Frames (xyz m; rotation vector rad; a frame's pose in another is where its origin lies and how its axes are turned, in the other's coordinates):
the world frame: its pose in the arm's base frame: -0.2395 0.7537 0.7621 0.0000 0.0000 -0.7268
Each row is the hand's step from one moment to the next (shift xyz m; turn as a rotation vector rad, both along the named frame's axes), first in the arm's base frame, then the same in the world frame.
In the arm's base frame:
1: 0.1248 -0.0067 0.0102 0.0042 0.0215 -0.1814
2: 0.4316 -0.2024 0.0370 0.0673 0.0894 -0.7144
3: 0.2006 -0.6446 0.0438 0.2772 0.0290 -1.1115
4: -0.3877 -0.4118 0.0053 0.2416 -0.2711 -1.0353
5: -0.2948 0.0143 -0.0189 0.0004 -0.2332 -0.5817
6: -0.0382 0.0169 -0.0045 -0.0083 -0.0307 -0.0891
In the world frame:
1: 0.0977 0.0779 0.0102 -0.0111 0.0189 -0.1814
2: 0.4570 0.1355 0.0370 -0.0091 0.1115 -0.7144
3: 0.5782 -0.3484 0.0438 0.1879 0.2059 -1.1115
4: -0.0161 -0.5654 0.0053 0.3607 -0.0421 -1.0353
5: -0.2298 -0.1852 -0.0189 0.1553 -0.1740 -0.5817
6: -0.0398 -0.0128 -0.0045 0.0142 -0.0285 -0.0891

